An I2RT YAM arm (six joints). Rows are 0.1 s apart.
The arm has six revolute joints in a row. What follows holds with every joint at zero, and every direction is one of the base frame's. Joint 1 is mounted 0.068 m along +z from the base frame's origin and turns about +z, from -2.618 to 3.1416 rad. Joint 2 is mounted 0.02 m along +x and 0.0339 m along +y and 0.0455 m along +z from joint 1 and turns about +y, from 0 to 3.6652 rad. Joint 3 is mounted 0.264 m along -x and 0.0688 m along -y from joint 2 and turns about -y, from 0 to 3.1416 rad. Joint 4 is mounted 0.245 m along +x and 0.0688 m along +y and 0.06 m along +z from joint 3 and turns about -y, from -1.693 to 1.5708 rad. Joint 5 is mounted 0.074 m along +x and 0.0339 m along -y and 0.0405 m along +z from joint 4 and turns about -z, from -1.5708 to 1.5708 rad. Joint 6 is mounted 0.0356 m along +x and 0.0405 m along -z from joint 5 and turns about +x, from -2.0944 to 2.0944 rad. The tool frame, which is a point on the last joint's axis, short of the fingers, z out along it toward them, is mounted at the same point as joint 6; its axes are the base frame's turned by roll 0, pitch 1.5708 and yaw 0 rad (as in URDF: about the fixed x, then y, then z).
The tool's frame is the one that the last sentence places.
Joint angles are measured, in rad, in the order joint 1, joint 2, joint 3, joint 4, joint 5, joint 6. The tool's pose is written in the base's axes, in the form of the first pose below.
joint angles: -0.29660 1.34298 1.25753 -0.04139 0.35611 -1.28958
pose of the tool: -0.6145 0.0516 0.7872 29.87; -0.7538 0.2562 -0.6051 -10.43; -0.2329 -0.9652 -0.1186 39.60; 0 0 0 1
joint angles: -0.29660 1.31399 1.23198 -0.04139 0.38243 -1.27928
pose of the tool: -0.6328 0.0670 0.7714 29.09; -0.7358 0.2583 -0.6260 -10.28; -0.2412 -0.9637 -0.1142 39.54; 0 0 0 1
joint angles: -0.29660 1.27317 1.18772 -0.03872 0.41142 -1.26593
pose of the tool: -0.6531 0.0813 0.7529 28.05; -0.7146 0.2628 -0.6483 -10.06; -0.2506 -0.9614 -0.1135 39.16; 0 0 0 1
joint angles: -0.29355 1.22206 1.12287 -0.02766 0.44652 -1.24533
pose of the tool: -0.6745 0.0998 0.7315 26.82; -0.6889 0.2711 -0.6722 -9.71; -0.2654 -0.9574 -0.1141 38.36; 0 0 0 1
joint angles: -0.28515 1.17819 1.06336 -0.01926 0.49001 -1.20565
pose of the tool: -0.6957 0.1286 0.7067 25.80; -0.6549 0.2906 -0.6976 -9.31; -0.2951 -0.9482 -0.1180 37.49; 0 0 0 1
